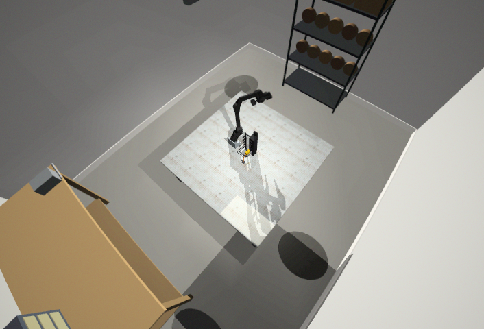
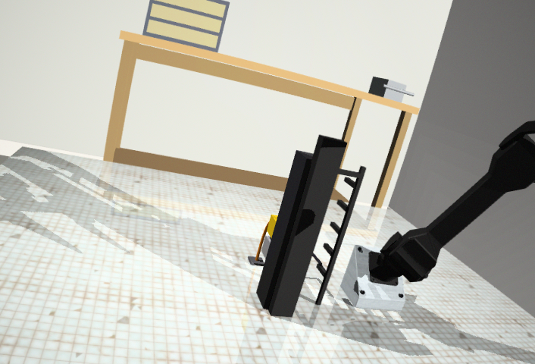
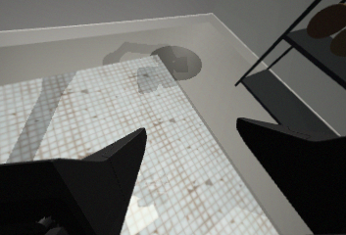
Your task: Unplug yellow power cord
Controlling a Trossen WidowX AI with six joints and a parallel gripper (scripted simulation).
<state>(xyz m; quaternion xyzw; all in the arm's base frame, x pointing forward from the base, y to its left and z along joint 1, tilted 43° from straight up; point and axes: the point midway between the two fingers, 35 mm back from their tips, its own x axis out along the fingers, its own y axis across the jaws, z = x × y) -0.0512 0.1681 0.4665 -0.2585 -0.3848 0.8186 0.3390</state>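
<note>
Now: the yellow plug 46 cm to the right of my gripper tip, 31 cm ahead of it and 15 cm below it.
</note>
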